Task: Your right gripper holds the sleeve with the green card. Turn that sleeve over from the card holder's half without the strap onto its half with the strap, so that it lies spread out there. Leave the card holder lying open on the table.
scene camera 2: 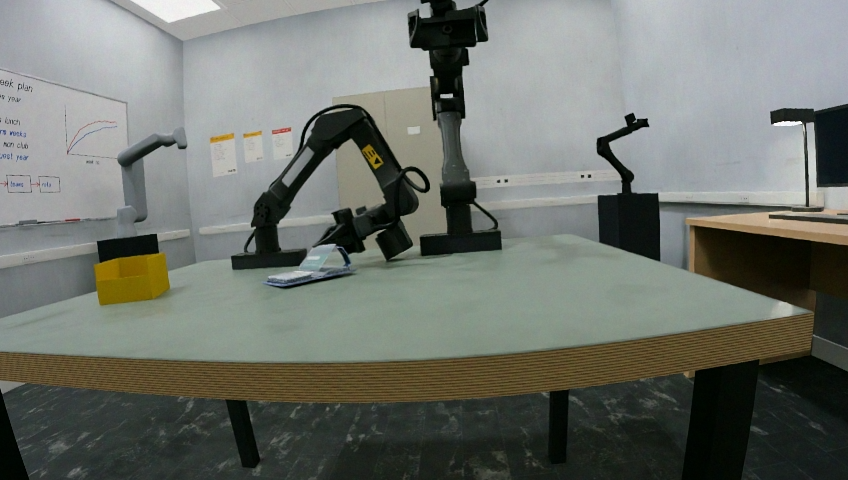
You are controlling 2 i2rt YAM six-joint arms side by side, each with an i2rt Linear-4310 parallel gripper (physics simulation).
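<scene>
The card holder (289,277) lies open on the table (476,309), left of the picture's middle, its blue cover flat. A sleeve with a pale green card (317,258) stands raised above it, slanting, and a blue-edged part curves down on its right side. The strap cannot be made out. My right gripper (321,242) is low behind the sleeve and shut on its upper edge; the fingertips are partly hidden by the sleeve. My left gripper (447,28) is high above the table at the top of the picture, far from the card holder, open and empty.
A yellow open box (132,279) stands on the table at the left. The left arm's base (461,242) and the right arm's base (267,259) stand at the table's back edge. A desk (767,221) with a lamp stands beyond the table's right side.
</scene>
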